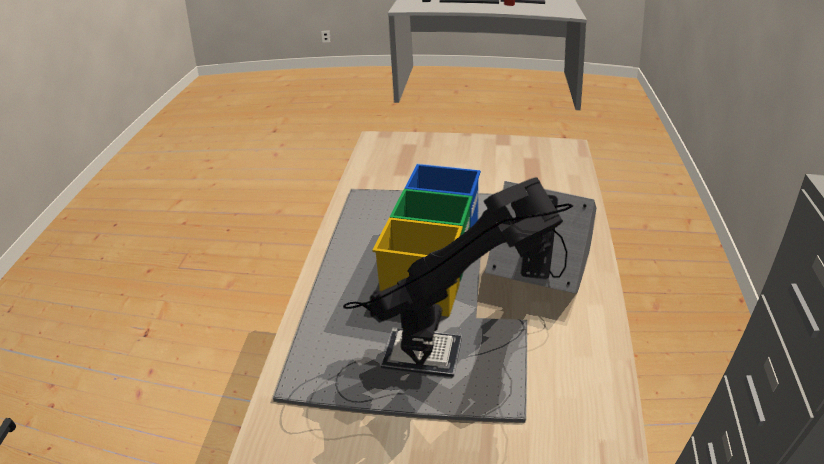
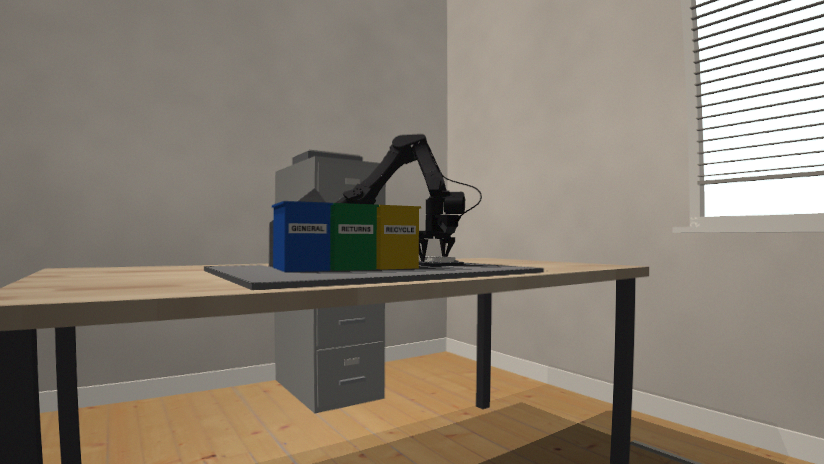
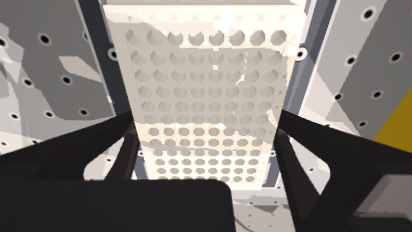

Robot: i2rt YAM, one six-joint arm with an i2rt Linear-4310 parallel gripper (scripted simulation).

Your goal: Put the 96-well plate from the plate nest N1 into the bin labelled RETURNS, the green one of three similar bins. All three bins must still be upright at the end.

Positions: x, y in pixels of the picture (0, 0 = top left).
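A green returns bin is there for me in image 1 (426, 206) and in image 2 (353, 227), while in image 3 the green returns bin is out of frame. Then I see a blue general bin, which image 1 and image 2 both show; in image 3 the blue general bin is out of frame. On the blue general bin, (image 1: 428, 177) and (image 2: 282, 216) are the same spot.
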